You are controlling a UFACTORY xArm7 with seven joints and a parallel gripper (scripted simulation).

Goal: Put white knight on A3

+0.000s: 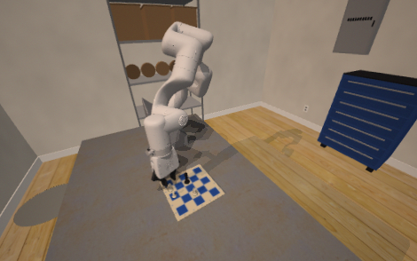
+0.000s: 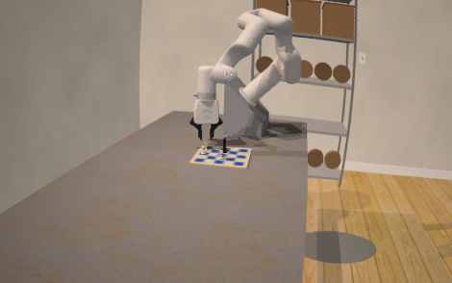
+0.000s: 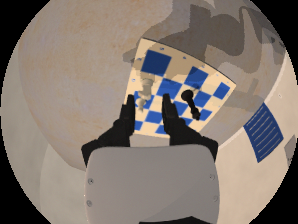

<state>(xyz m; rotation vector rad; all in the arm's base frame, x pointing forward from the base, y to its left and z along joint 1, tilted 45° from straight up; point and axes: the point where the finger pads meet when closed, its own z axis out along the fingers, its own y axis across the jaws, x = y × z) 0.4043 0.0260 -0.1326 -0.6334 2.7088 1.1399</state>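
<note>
Now: the black chess piece 80 mm to the left of my hand, 40 mm below it and 10 mm behind it. From my hand the other things lie so: blue-and-cream chessboard (80 mm to the left, 70 mm below, 30 mm ahead).
</note>
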